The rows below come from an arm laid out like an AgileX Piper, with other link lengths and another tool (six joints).
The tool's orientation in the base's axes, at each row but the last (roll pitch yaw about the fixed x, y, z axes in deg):
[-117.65 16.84 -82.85]
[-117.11 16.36 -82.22]
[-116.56 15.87 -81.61]
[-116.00 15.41 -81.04]
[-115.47 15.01 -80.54]
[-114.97 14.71 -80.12]
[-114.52 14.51 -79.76]
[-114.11 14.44 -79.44]
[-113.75 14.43 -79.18]
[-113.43 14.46 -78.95]
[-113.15 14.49 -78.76]
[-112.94 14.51 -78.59]
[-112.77 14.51 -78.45]
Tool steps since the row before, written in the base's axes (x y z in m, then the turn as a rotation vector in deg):
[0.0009 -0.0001 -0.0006 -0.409 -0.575 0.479]
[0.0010 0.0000 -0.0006 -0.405 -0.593 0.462]
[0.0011 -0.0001 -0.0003 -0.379 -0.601 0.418]
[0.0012 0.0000 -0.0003 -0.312 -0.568 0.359]
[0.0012 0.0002 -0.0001 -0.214 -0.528 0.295]
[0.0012 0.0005 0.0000 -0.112 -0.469 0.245]
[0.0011 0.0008 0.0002 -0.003 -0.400 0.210]
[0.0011 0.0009 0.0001 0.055 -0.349 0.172]
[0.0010 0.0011 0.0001 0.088 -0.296 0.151]
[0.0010 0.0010 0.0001 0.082 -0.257 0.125]
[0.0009 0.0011 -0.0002 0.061 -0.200 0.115]
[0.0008 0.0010 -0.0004 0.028 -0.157 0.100]
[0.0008 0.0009 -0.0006 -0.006 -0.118 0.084]
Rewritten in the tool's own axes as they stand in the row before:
[0.0004 0.0000 0.0010 0.359 -0.318 -0.705]
[0.0003 0.0000 0.0011 0.381 -0.309 -0.699]
[0.0003 -0.0003 0.0011 0.404 -0.285 -0.660]
[0.0003 -0.0003 0.0012 0.399 -0.260 -0.568]
[0.0000 -0.0004 0.0011 0.393 -0.243 -0.446]
[-0.0003 -0.0005 0.0012 0.366 -0.236 -0.320]
[-0.0006 -0.0005 0.0011 0.328 -0.244 -0.193]
[-0.0007 -0.0004 0.0012 0.299 -0.228 -0.113]
[-0.0009 -0.0004 0.0011 0.260 -0.216 -0.061]
[-0.0008 -0.0004 0.0011 0.228 -0.185 -0.046]
[-0.0008 0.0000 0.0012 0.173 -0.158 -0.045]
[-0.0007 0.0002 0.0011 0.129 -0.125 -0.057]
[-0.0005 0.0003 0.0012 0.090 -0.090 -0.070]

